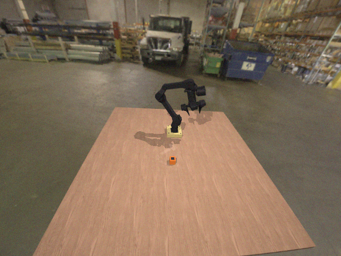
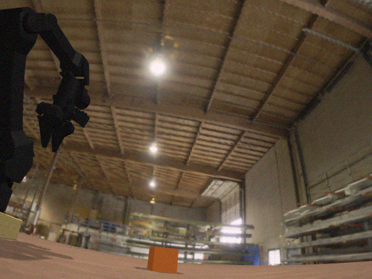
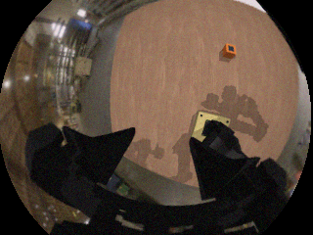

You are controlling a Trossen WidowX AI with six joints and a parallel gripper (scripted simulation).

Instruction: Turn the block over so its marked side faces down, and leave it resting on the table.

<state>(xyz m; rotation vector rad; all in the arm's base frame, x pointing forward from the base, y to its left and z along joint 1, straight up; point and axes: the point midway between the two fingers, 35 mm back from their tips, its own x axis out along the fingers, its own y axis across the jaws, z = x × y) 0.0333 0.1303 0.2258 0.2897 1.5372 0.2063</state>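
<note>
My gripper tip is 290 mm short of the orange block, 180 mm to the left of it and 200 mm above it.
</note>
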